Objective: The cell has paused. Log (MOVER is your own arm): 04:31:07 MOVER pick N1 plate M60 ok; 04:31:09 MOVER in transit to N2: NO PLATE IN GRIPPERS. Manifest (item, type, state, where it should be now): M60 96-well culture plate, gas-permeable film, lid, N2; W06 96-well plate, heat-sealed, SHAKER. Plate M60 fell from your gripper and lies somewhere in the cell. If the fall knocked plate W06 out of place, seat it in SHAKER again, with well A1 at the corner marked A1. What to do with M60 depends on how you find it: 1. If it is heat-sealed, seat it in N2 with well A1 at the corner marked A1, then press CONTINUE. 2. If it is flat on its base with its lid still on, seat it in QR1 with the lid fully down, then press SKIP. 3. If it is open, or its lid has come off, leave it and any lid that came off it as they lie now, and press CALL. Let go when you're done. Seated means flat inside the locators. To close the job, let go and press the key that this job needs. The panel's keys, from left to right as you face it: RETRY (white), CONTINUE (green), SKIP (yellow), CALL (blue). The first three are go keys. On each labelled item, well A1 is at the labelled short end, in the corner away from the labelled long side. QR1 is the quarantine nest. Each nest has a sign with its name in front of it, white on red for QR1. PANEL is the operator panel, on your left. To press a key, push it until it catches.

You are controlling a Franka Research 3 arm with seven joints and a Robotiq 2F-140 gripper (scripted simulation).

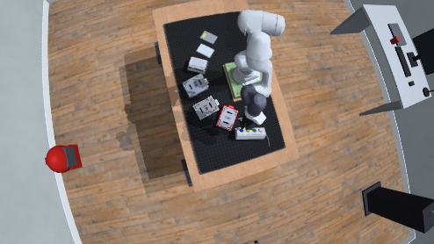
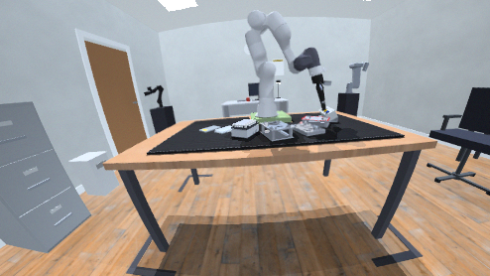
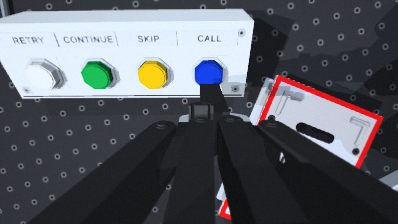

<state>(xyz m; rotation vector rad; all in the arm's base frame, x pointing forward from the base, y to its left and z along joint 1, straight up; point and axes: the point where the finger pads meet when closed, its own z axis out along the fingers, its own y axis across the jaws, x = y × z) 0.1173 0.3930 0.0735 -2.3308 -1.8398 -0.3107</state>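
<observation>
The blue call key lies 1 cm ahead of my hand, 3 cm to the left of it and 4 cm below it. Round my hand: yellow skip key (4 cm behind, 4 cm to the left, 4 cm below); then QR1 nest (8 cm ahead, 9 cm to the right, 7 cm below); then green continue key (9 cm behind, 5 cm to the left, 4 cm below).
</observation>
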